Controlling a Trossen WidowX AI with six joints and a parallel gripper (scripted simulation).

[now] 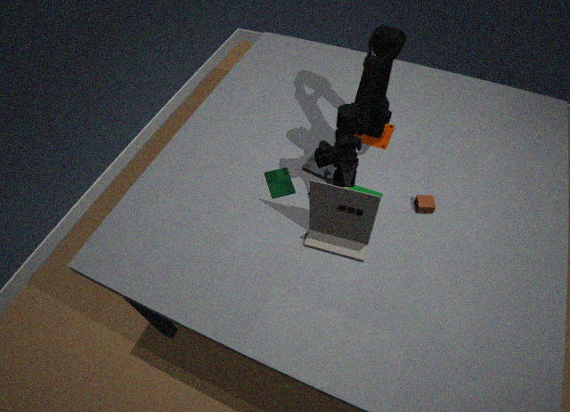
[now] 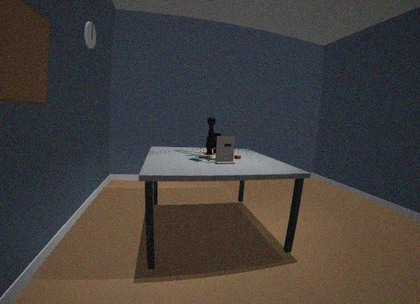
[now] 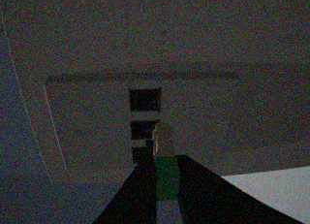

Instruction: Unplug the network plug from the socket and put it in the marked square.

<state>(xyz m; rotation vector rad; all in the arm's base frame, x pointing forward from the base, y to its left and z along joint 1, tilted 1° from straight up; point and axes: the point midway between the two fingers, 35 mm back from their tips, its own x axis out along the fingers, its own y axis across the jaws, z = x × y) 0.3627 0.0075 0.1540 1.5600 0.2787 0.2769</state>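
Now: gripper tip 80 mm past the green square, 20 mm to the right of it and 150 mm above it. The rest, counted from my gripper tip: flat grey piece (160 mm behind, 130 mm to the right, 150 mm below); orange block (140 mm behind, 210 mm to the left, 140 mm below); upright grey panel (70 mm ahead, 20 mm to the left, 50 mm below).
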